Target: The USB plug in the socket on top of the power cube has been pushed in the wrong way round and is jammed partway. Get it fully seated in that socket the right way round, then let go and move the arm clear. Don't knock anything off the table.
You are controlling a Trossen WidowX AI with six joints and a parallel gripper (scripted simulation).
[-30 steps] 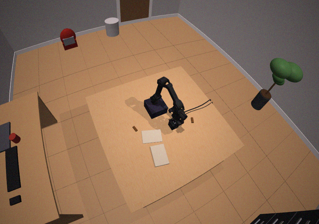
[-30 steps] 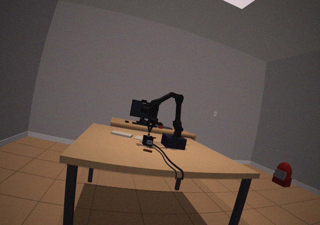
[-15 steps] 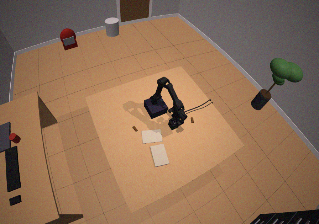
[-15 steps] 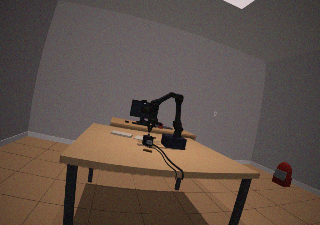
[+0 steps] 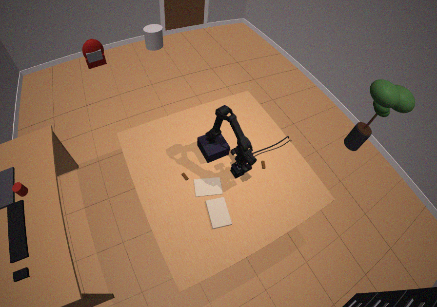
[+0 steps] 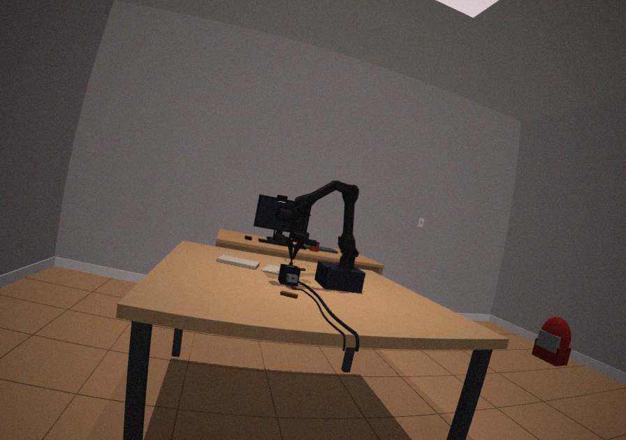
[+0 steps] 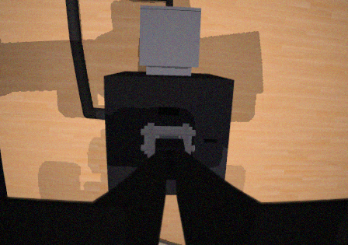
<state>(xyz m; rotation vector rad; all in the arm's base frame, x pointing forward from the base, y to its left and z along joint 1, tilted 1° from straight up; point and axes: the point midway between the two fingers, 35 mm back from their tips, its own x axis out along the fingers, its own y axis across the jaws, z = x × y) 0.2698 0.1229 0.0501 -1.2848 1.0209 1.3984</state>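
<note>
My gripper tip is 20 mm above the usb plug. Also, from my gripper tip: grey-rimmed socket: 40 mm below.
</note>
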